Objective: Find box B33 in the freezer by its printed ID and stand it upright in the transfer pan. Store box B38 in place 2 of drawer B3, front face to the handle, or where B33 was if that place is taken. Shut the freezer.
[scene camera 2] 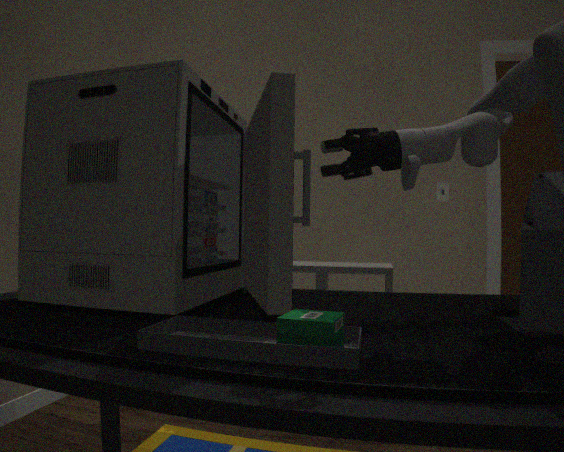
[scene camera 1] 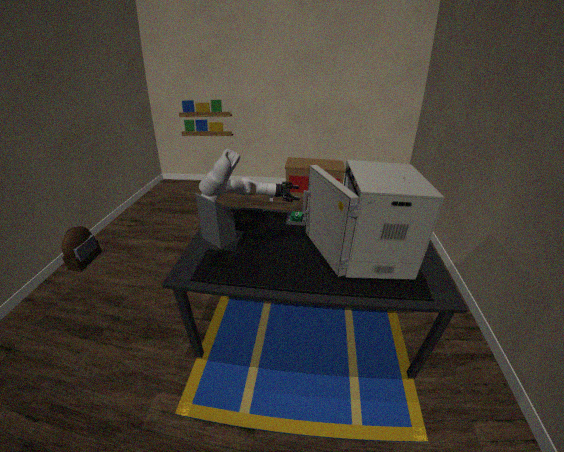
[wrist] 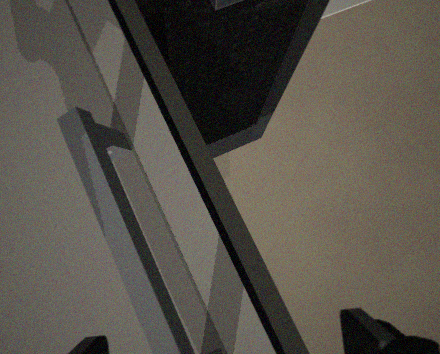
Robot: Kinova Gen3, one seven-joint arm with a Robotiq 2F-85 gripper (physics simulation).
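The freezer (scene camera 1: 395,235) (scene camera 2: 100,210) stands on the table with its door (scene camera 1: 327,220) (scene camera 2: 272,200) (wrist: 170,200) part open. Dim racks and a red item show inside it in scene camera 2, without readable IDs. The door handle (scene camera 2: 306,187) (wrist: 137,240) is upright on the door's outer side. My gripper (scene camera 1: 298,193) (scene camera 2: 324,159) is open and empty, in front of the handle and apart from it. A green box (scene camera 1: 296,216) (scene camera 2: 310,328) with white labels, its ID not readable, sits low and wide at one end of the clear transfer pan (scene camera 2: 210,347).
The black table (scene camera 1: 265,260) (scene camera 2: 440,370) carries the arm base (scene camera 1: 216,222), the pan and the freezer. The pan is near the door's lower edge in scene camera 2. A wooden cabinet (scene camera 1: 315,164) and wall shelves (scene camera 1: 206,115) are beyond the table.
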